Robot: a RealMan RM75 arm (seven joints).
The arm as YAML. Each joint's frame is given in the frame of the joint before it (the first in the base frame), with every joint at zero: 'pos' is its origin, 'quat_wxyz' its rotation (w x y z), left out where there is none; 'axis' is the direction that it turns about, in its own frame. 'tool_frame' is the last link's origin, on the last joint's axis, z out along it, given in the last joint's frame.
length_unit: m
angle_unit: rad
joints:
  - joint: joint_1
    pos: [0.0, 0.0, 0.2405]
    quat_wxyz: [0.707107, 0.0, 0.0, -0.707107]
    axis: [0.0, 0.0, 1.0]
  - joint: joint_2
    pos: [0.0, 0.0, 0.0]
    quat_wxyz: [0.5, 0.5, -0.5, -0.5]
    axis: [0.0, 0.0, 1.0]
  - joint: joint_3
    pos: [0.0, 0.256, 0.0]
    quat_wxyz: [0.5, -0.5, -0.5, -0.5]
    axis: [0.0, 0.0, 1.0]
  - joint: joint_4
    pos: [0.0, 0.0, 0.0]
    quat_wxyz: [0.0, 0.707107, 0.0, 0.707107]
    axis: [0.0, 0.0, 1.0]
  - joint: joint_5
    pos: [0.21, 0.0, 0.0]
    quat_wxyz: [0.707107, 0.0, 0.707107, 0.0]
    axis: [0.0, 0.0, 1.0]
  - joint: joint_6
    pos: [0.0, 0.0, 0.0]
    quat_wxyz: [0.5, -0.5, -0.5, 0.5]
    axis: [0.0, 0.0, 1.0]
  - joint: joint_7
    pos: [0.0, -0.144, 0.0]
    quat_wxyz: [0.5, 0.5, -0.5, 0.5]
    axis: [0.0, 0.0, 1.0]
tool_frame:
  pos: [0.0, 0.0, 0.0]
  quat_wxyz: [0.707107, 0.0, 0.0, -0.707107]
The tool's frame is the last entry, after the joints.
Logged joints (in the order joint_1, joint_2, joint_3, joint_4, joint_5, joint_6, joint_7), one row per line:
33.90, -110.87, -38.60, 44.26, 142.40, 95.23, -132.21
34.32, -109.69, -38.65, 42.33, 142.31, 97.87, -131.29
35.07, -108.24, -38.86, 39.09, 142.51, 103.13, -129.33
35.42, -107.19, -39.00, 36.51, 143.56, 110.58, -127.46
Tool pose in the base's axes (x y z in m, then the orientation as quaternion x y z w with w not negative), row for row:
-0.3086, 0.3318, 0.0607, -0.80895, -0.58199, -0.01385, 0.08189
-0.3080, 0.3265, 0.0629, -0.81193, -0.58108, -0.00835, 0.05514
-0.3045, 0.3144, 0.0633, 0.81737, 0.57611, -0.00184, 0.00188
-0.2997, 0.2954, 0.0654, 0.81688, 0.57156, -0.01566, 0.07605
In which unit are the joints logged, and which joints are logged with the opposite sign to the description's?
The joints are logged in degrees. Opposite sign: joint_1, joint_3.
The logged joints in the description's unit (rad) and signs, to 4 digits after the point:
-0.5917, -1.9350, 0.6737, 0.7725, 2.4853, 1.6621, -2.3075
-0.5990, -1.9145, 0.6746, 0.7388, 2.4838, 1.7082, -2.2914
-0.6121, -1.8891, 0.6782, 0.6822, 2.4873, 1.8000, -2.2572
-0.6182, -1.8708, 0.6807, 0.6372, 2.5056, 1.9300, -2.2246

